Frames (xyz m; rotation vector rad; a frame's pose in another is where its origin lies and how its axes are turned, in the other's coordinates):
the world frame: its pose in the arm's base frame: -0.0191 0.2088 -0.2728 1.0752 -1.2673 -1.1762
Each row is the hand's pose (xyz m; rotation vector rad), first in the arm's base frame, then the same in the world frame.
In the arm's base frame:
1: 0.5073 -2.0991 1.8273 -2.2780 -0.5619 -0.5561
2: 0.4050 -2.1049 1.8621 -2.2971 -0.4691 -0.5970
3: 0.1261 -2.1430 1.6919 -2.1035 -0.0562 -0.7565
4: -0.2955 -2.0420 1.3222 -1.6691 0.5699 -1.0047
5: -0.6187 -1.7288 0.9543 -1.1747 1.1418 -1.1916
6: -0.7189 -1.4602 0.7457 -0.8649 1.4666 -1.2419
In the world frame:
1: 2.5070 1.8464 -0.5654 -1.9669 -1.4210 1.9571
2: 2.5213 1.8762 -0.4623 2.0626 1.4054 -1.8943
3: 2.5522 1.6917 -0.1917 -2.4670 -1.0382 1.6023
4: 2.4285 1.3191 0.2212 -2.8858 -0.3902 0.9219
5: 2.0900 0.9761 0.5464 -3.0342 0.1992 0.1340
6: 1.8041 0.7952 0.6523 -3.0148 0.5358 -0.3353

